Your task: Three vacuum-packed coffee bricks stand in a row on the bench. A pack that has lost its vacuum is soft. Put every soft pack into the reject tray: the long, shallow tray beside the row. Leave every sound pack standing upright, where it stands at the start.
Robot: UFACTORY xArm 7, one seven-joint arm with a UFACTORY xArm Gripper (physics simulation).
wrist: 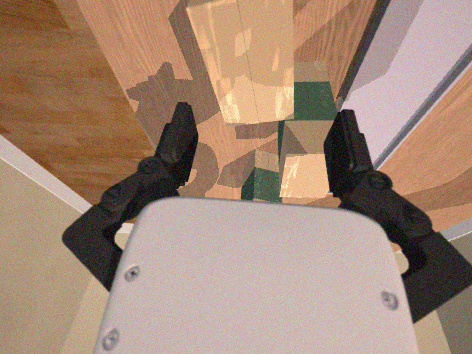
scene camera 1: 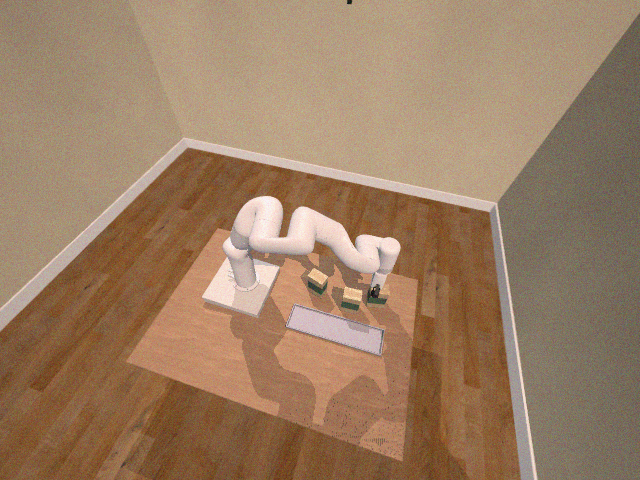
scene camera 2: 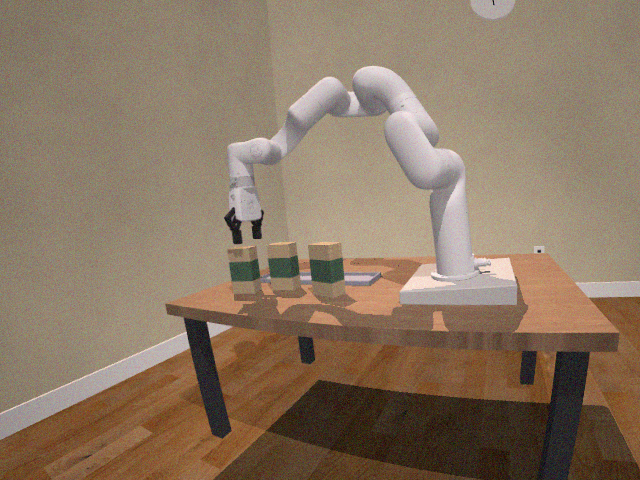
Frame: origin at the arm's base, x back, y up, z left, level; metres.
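Seen in the pictures: gripper, fingertip midpoint: [wrist: 261, 123] [scene camera 1: 375, 286] [scene camera 2: 248, 241]; arm's base at its link origin: [scene camera 1: 246, 279] [scene camera 2: 455, 274].
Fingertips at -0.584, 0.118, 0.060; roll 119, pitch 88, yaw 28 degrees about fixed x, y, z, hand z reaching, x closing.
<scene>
Pixels of each thing's top centre, then the offset from my fingertips to it, as dx, dy, dz. Level surfaces: height alone.
- far pack at its top centre: [wrist: 250, 74] [scene camera 2: 241, 247] [scene camera 1: 380, 288] -0.022, -0.017, +0.008
- middle pack at its top centre: [wrist: 308, 178] [scene camera 2: 281, 243] [scene camera 1: 352, 293] +0.087, -0.017, -0.049
- wooden bench at its surface level: dy -0.158
Three tan coffee packs with green bands stand upright. The far pack [scene camera 1: 381, 298] [scene camera 2: 245, 271] [wrist: 250, 60] is farthest from the arm's base. The middle pack [scene camera 1: 351, 298] [scene camera 2: 283, 266] [wrist: 306, 175] and the near pack [scene camera 1: 317, 282] [scene camera 2: 326, 269] [wrist: 265, 184] stand apart from it, the near one turned at an angle. My gripper [scene camera 2: 247, 239] [wrist: 261, 123] is open and empty, with its fingertips a little above the far pack's top. The long, shallow reject tray [scene camera 1: 320, 326] [scene camera 2: 364, 281] [wrist: 425, 55] lies beside the row and looks empty. Softness cannot be told by sight.
The arm's white base plate [scene camera 1: 217, 291] [scene camera 2: 457, 297] sits on the wooden bench [scene camera 1: 206, 351] [scene camera 2: 372, 310], beyond the near pack. The middle pack stands close to the far pack. The bench's edge runs past the far pack.
</scene>
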